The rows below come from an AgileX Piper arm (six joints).
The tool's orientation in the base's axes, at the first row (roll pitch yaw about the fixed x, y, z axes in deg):
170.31 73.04 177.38
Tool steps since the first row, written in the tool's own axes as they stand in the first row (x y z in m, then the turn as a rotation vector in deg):
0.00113 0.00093 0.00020 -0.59 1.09 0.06
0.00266 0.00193 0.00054 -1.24 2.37 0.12
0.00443 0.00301 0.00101 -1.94 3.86 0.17
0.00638 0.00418 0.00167 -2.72 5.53 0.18
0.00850 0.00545 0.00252 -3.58 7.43 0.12
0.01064 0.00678 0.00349 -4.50 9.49 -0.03
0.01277 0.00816 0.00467 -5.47 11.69 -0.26
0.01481 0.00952 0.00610 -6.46 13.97 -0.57
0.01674 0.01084 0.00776 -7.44 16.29 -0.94
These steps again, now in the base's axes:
-0.00025 0.00096 -0.00109 0.10 1.08 0.60
-0.00049 0.00202 -0.00260 0.20 2.35 1.27
-0.00068 0.00317 -0.00438 0.28 3.82 2.00
-0.00076 0.00444 -0.00638 0.32 5.47 2.82
-0.00071 0.00584 -0.00859 0.30 7.34 3.75
-0.00057 0.00730 -0.01085 0.18 9.35 4.78
-0.00023 0.00885 -0.01316 -0.01 11.49 5.88
0.00037 0.01040 -0.01545 -0.28 13.70 7.03
0.00124 0.01195 -0.01771 -0.61 15.94 8.19

